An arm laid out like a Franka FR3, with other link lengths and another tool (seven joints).
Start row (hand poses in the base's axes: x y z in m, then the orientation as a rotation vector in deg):
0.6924, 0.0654, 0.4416, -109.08, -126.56, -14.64
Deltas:
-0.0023, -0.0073, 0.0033, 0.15, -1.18, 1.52
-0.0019, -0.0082, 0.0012, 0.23, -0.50, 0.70
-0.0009, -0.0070, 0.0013, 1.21, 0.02, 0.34
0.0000, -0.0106, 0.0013, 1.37, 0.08, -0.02
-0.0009, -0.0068, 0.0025, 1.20, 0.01, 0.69
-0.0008, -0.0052, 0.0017, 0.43, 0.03, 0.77
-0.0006, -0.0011, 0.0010, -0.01, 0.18, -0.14
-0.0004, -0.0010, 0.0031, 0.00, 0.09, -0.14
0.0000, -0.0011, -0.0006, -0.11, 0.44, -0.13
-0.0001, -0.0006, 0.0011, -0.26, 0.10, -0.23
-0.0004, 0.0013, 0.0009, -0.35, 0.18, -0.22
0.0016, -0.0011, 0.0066, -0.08, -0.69, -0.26
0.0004, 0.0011, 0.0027, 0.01, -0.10, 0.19
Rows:
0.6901, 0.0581, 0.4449, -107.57, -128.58, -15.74
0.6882, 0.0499, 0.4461, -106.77, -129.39, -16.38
0.6873, 0.0429, 0.4474, -105.77, -128.99, -17.60
0.6873, 0.0323, 0.4487, -105.10, -128.15, -18.98
0.6864, 0.0255, 0.4512, -103.69, -128.04, -20.11
0.6856, 0.0203, 0.4529, -102.56, -128.41, -20.39
0.6850, 0.0192, 0.4539, -102.69, -128.18, -20.23
0.6846, 0.0182, 0.4570, -102.84, -128.00, -20.17
0.6846, 0.0171, 0.4564, -102.95, -127.66, -19.65
0.6845, 0.0165, 0.4575, -103.33, -127.55, -19.32
0.6841, 0.0178, 0.4584, -103.72, -127.44, -18.82
0.6857, 0.0167, 0.4650, -104.22, -127.73, -19.46
0.6861, 0.0178, 0.4677, -104.01, -127.95, -19.53

